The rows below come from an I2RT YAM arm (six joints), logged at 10 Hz.
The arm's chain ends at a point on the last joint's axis. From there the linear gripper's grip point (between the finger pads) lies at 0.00 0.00 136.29 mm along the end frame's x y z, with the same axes.
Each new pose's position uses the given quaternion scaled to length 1; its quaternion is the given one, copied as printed.
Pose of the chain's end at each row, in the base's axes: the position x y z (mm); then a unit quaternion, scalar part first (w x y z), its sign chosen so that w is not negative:
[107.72 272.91 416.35 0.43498 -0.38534 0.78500 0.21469]
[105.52 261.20 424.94 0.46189 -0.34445 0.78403 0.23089]
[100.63 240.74 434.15 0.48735 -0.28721 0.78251 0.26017]
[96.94 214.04 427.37 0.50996 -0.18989 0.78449 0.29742]
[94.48 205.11 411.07 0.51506 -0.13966 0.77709 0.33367]
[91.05 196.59 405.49 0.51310 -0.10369 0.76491 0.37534]
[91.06 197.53 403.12 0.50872 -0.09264 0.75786 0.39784]
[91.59 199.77 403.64 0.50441 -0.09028 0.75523 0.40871]
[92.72 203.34 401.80 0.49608 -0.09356 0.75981 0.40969]
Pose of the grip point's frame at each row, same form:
[178.24 364.54 344.20 0.43498 -0.38534 0.78500 0.21469]
[182.55 353.91 361.33 0.46189 -0.34445 0.78403 0.23089]
[184.21 334.39 381.05 0.48735 -0.28721 0.78251 0.26017]
[190.59 304.03 386.08 0.50996 -0.18989 0.78449 0.29742]
[190.88 295.40 377.44 0.51506 -0.13966 0.77709 0.33367]
[187.42 289.35 379.36 0.51310 -0.10369 0.76491 0.37534]
[186.10 292.56 380.51 0.50872 -0.09264 0.75786 0.39784]
[185.37 296.32 382.24 0.50441 -0.09028 0.75523 0.40871]
[185.01 300.84 378.34 0.49608 -0.09356 0.75981 0.40969]

